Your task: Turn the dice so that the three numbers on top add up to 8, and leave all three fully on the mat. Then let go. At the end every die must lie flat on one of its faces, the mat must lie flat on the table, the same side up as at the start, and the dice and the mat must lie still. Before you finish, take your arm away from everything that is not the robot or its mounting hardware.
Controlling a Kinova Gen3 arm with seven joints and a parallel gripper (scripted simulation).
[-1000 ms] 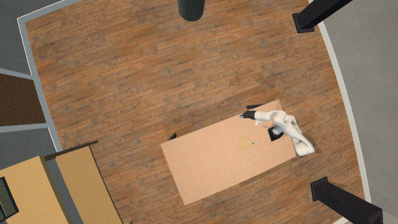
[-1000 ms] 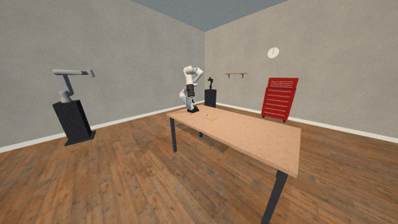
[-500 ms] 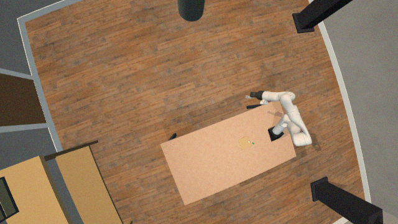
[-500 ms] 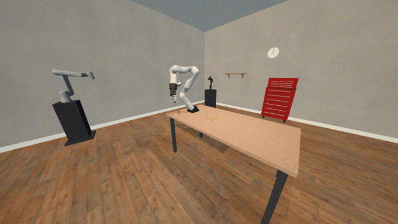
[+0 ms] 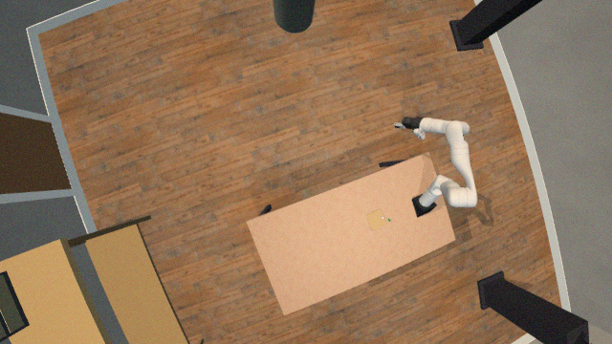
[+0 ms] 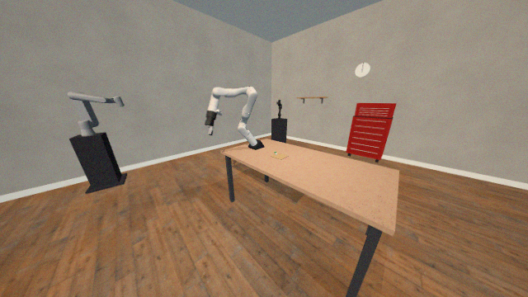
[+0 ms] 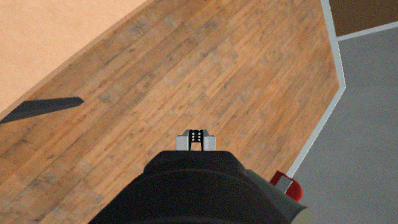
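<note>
Now: the green die 30 mm ahead of my hand, 690 mm to the left of it and 330 mm below it. Also, from my hand: black die: 10 mm below; then tan mat: 130 mm ahead, 660 mm to the left, 330 mm below; then white die: 80 mm ahead, 660 mm to the left, 320 mm below.
</note>
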